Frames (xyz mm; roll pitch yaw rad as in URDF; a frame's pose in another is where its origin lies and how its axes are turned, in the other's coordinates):
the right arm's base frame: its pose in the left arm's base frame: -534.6 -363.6 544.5 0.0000 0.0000 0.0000
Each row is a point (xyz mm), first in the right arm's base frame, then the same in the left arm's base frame.
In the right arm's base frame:
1: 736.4 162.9 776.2
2: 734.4 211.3 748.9
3: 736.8 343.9 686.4
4: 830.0 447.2 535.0
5: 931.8 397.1 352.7
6: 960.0 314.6 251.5
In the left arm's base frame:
1: 201.8 -200.7 1320.7
2: 199.8 -152.3 1293.4
3: 202.2 -19.7 1230.9
4: 295.4 83.6 1079.5
5: 397.2 33.5 897.2
6: 425.4 -49.0 796.0

